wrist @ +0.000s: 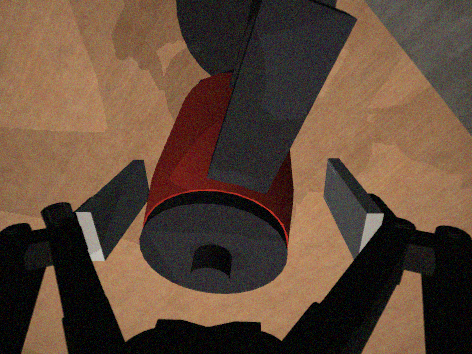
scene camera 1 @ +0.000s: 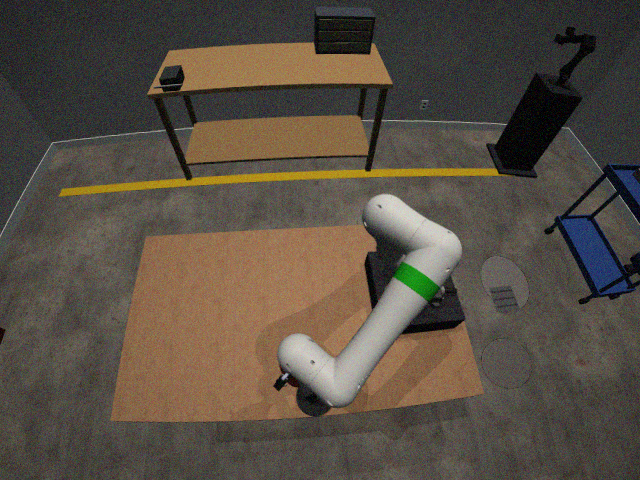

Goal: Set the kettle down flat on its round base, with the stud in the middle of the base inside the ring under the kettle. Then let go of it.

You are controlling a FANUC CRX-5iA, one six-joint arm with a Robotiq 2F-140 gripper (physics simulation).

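Note:
The kettle (scene camera 1: 293,381) (wrist: 187,162) has a red body, a dark round lid with a short knob, and a broad dark handle. In the wrist view its lid end faces the camera and the body extends away. In the scene view the arm hides most of it. The dark round base (scene camera 1: 311,405) (wrist: 201,40) lies near the mat's front edge, partly hidden. Its stud and the kettle's underside ring are hidden. My gripper (wrist: 234,178) is open, its fingers on either side of the kettle with gaps at both sides. One finger (scene camera 1: 281,381) shows in the scene view.
The tan mat (scene camera 1: 196,310) (wrist: 40,165) lies under the kettle and base. The arm's black pedestal (scene camera 1: 436,321) stands at the mat's right. A workbench (scene camera 1: 273,67) stands at the back, a black stand (scene camera 1: 537,121) at the back right, and a blue cart (scene camera 1: 591,253) at the right.

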